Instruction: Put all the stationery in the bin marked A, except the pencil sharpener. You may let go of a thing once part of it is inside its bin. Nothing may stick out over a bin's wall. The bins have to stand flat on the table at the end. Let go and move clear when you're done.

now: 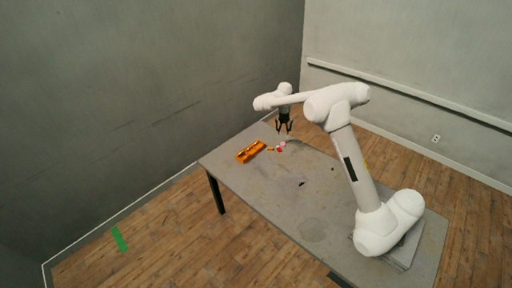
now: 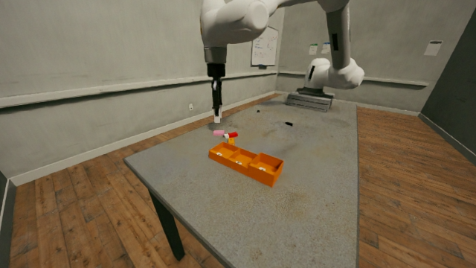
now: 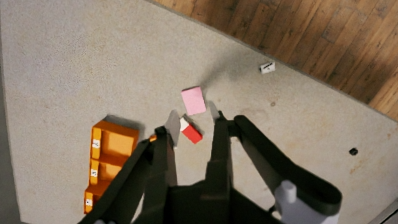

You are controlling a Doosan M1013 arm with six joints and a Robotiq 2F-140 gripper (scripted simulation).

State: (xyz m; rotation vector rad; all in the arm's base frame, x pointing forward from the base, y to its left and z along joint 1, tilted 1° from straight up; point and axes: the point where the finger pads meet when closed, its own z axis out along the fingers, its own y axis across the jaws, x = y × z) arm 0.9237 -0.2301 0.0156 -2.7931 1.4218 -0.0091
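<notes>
My gripper is now 100 mm above the pink eraser. Also, from my hand: small white item 110 mm behind, 110 mm to the right, 100 mm below; small red object 10 mm behind, 60 mm to the left, 100 mm below; small orange-yellow block 50 mm ahead, 120 mm to the left, 90 mm below.
</notes>
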